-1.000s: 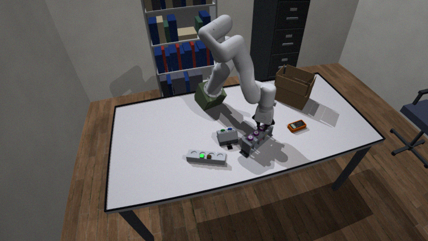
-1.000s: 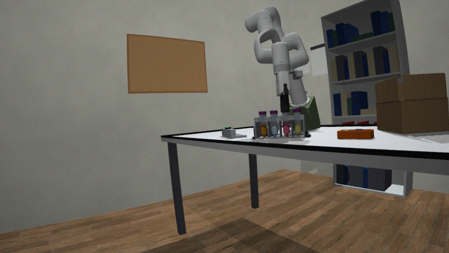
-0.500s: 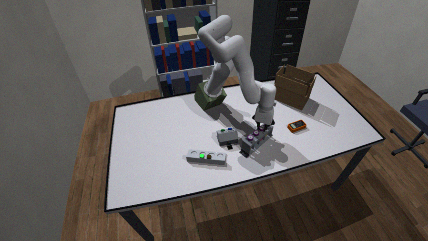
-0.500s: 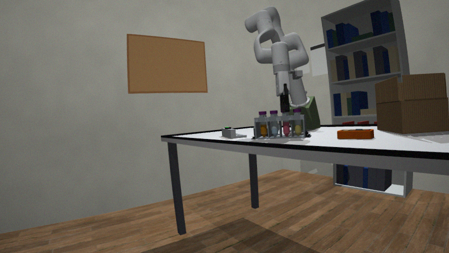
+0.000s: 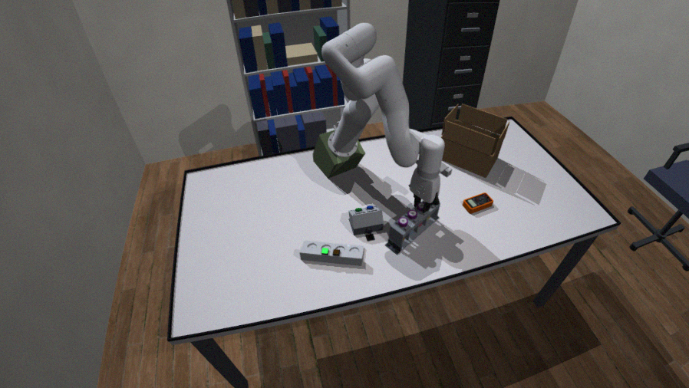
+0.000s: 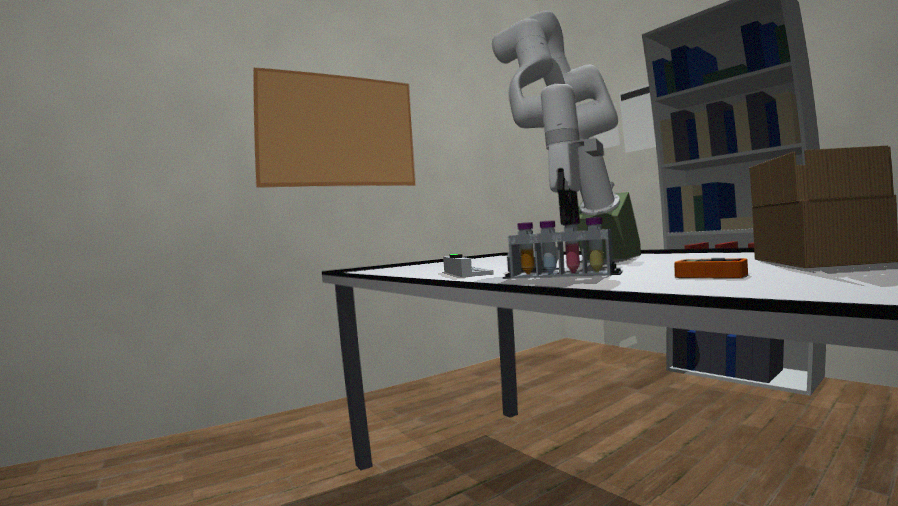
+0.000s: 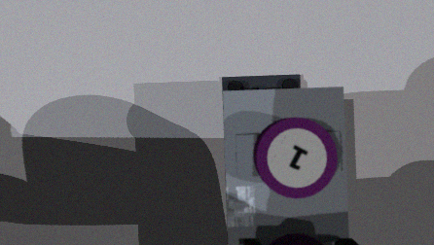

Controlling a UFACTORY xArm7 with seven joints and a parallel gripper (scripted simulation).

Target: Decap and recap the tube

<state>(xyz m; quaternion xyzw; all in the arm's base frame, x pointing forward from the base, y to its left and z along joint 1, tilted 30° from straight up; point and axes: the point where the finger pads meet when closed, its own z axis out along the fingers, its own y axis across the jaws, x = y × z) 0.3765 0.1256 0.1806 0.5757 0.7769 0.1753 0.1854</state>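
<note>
Right now the cap marked 1 is 20 mm behind my hand, 50 mm to the left of it and 20 mm below it. From my hand the other things lie so: blue key (120 mm behind, 150 mm to the right, 60 mm below); key housing (100 mm behind, 180 mm to the right, 80 mm below); green key (130 mm behind, 190 mm to the right, 60 mm below).
</note>
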